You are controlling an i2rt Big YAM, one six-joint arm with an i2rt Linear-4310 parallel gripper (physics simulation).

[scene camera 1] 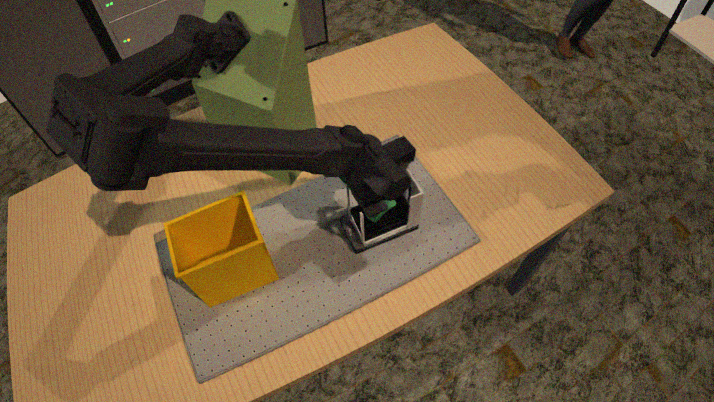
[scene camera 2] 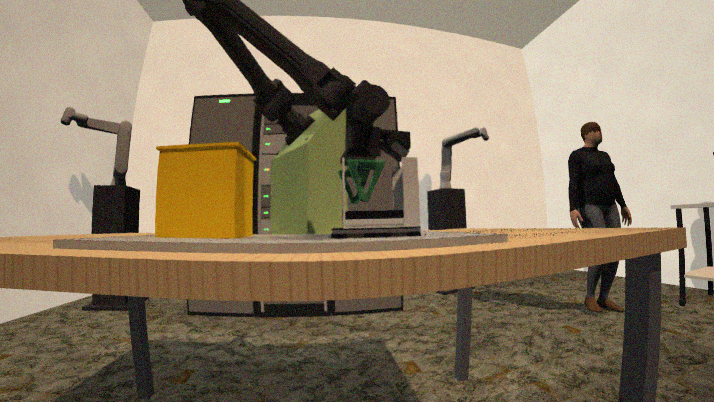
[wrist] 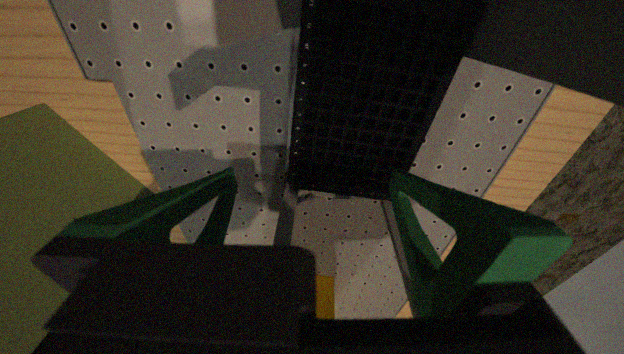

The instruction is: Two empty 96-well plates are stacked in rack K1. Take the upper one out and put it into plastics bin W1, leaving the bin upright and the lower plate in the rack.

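Pixels of known places: gripper, fingertip midpoint: (scene camera 1: 364, 204) (scene camera 2: 359, 202) (wrist: 312, 177); arm's base, origin of the base link: (scene camera 1: 225, 42) (scene camera 2: 300, 131).
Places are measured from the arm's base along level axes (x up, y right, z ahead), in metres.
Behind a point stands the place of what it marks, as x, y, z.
Observation:
My gripper (scene camera 1: 382, 211) (scene camera 2: 357, 196) @(-0.277, -0.073, 0.376) (wrist: 312, 177) @(-0.277, -0.073, 0.376) points down with its green fingers wide open and nothing between them. It is low inside the upper part of rack K1 (scene camera 1: 416, 204) @(-0.233, -0.140, 0.469) (scene camera 2: 411, 192) @(-0.266, -0.140, 0.469), between its pale uprights and above the plates. The black plates (scene camera 1: 385, 231) @(-0.305, -0.076, 0.446) (scene camera 2: 375, 214) @(-0.304, -0.079, 0.446) (wrist: 370, 100) @(-0.297, -0.109, 0.413) lie low in the rack; I cannot tell upper from lower. In the wrist view they reach to just ahead of the fingertips, under a gap whose height is unclear. Plastics bin W1 (scene camera 1: 227, 275) @(-0.239, 0.257, 0.352) (scene camera 2: 197, 192) @(-0.258, 0.243, 0.356) (wrist: 326, 296) @(-0.313, 0.166, 0.363) stands upright, its visible inside empty.
Rack and bin stand on a grey perforated board (scene camera 1: 225, 345) @(-0.344, 0.349, 0.430) (scene camera 2: 150, 243) @(-0.346, 0.274, 0.496) on the wooden table (scene camera 1: 520, 165) @(-0.357, -0.510, 0.510) (scene camera 2: 300, 272) @(-0.368, 0.075, 0.611). A tall green block (scene camera 1: 295, 100) @(-0.130, -0.073, 0.139) (scene camera 2: 327, 200) @(-0.251, -0.062, 0.144) (wrist: 30, 175) @(-0.295, -0.085, 0.134) stands behind them. The rack's uprights are close around the fingers. A person (scene camera 2: 590, 175) stands beyond the table.

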